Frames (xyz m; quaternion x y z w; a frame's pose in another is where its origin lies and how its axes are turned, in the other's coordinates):
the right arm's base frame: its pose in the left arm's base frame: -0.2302 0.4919 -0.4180 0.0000 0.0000 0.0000 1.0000
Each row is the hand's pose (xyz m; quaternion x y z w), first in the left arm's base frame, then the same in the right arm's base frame.
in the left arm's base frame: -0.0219 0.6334 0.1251 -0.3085 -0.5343 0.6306 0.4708
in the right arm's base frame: 0.2083 0.1415 0.5431 -0.3085 -0.5343 0.6306 0.4708
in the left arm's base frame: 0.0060 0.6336 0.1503 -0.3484 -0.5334 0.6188 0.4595
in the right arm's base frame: 0.2362 0.1417 0.5683 -0.3484 -0.5334 0.6188 0.4595
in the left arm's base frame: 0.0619 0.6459 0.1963 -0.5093 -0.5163 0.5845 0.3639
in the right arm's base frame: 0.2921 0.1540 0.6143 -0.5093 -0.5163 0.5845 0.3639
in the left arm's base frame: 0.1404 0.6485 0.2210 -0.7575 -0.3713 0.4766 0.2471
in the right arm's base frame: 0.3706 0.1566 0.6390 -0.7575 -0.3713 0.4766 0.2471
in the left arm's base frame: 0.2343 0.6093 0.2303 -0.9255 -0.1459 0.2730 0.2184
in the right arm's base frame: 0.4645 0.1174 0.6483 -0.9255 -0.1459 0.2730 0.2184
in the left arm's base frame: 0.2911 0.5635 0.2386 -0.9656 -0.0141 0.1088 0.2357
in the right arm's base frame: 0.5213 0.0716 0.6566 -0.9656 -0.0141 0.1088 0.2357
